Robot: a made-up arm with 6 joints. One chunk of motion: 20 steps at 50 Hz.
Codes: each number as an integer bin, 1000 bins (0 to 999) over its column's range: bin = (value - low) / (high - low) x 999, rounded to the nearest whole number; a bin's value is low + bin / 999 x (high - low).
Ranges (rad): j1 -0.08..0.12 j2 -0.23..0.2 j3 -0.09..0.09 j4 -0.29..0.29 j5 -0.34..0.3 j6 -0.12..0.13
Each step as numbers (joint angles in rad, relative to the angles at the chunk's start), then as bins.
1 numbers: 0.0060 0.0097 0.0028 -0.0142 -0.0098 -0.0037
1 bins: 430 557 515 475 515 465
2 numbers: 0.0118 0.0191 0.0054 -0.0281 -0.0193 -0.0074
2 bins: 459 579 529 451 501 450
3 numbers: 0.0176 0.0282 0.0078 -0.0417 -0.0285 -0.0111
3 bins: 488 600 543 428 486 435
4 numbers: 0.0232 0.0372 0.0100 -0.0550 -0.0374 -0.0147
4 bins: 515 621 555 405 472 421
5 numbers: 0.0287 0.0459 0.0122 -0.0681 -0.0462 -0.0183
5 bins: 543 641 567 382 459 406
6 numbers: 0.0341 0.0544 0.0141 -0.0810 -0.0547 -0.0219
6 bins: 570 661 578 360 445 392
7 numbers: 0.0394 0.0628 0.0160 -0.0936 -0.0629 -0.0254
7 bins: 596 680 588 338 433 378
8 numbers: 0.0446 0.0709 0.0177 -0.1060 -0.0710 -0.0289
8 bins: 622 699 598 317 420 364
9 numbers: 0.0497 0.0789 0.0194 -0.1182 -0.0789 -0.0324
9 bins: 648 718 607 296 408 350
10 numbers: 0.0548 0.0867 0.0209 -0.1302 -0.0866 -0.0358
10 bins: 673 736 615 275 396 336
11 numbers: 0.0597 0.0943 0.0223 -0.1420 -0.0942 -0.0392
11 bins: 698 753 623 255 384 323
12 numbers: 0.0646 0.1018 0.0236 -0.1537 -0.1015 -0.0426
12 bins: 722 771 630 235 372 309
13 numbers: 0.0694 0.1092 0.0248 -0.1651 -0.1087 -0.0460
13 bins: 746 788 637 215 361 296
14 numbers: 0.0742 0.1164 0.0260 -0.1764 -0.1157 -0.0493
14 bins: 770 805 644 196 350 283
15 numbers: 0.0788 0.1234 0.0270 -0.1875 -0.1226 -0.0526
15 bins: 793 821 649 177 339 269
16 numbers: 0.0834 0.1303 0.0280 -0.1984 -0.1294 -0.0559
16 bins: 816 837 655 158 329 256
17 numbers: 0.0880 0.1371 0.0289 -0.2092 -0.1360 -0.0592
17 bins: 839 853 660 139 318 243
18 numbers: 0.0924 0.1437 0.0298 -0.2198 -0.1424 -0.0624
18 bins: 861 868 665 121 308 230
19 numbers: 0.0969 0.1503 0.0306 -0.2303 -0.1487 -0.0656
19 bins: 884 884 669 103 299 217
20 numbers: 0.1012 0.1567 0.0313 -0.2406 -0.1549 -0.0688
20 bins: 905 898 673 85 289 205
